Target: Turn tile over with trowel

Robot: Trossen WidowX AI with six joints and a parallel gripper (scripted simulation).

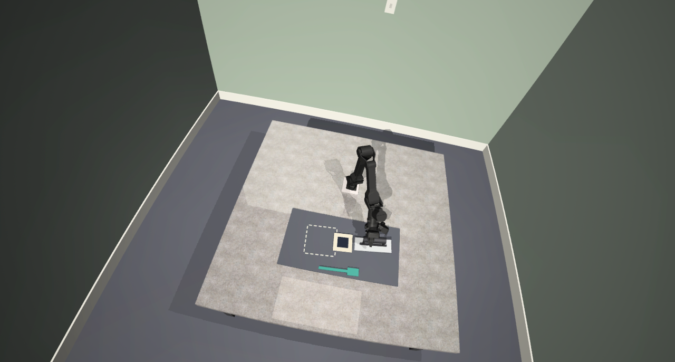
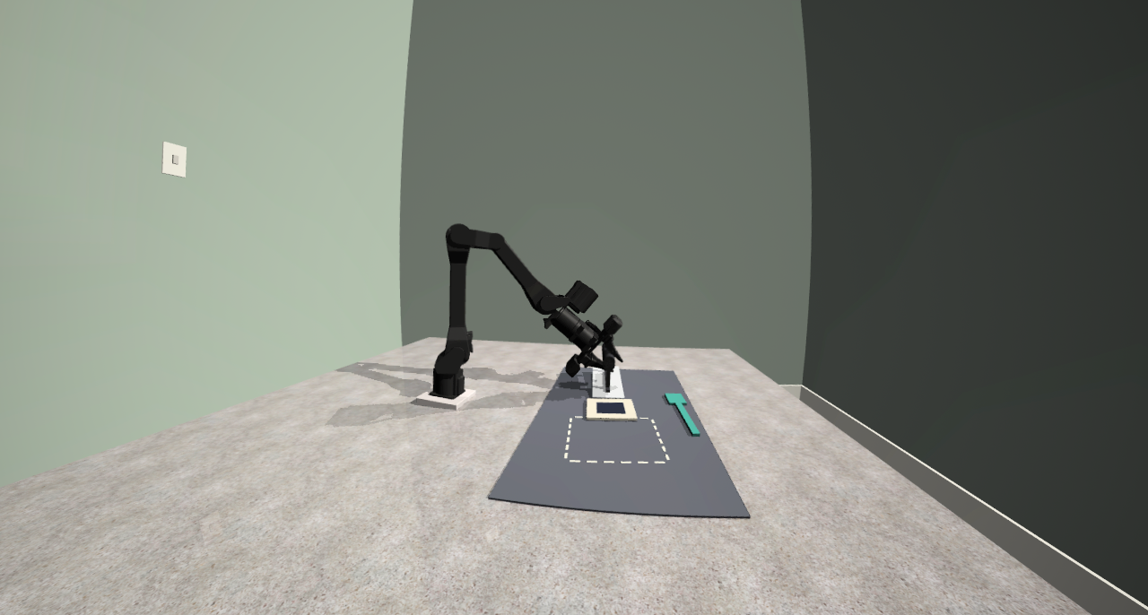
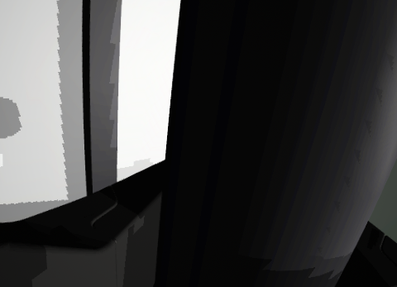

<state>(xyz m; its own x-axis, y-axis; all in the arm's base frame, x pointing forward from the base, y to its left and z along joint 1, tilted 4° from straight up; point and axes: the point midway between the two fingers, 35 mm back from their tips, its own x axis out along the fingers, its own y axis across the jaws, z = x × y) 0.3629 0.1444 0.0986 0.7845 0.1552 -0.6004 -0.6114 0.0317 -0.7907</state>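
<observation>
My gripper tip is now 10 mm past the beige tile, 140 mm to the left of it and 60 mm above it. The rest, counted from my gripper tip: dark mat (10 mm ahead, 140 mm to the right, 80 mm below); then teal trowel (140 mm ahead, 120 mm to the right, 60 mm below); then white trowel (30 mm behind, 10 mm below).
</observation>
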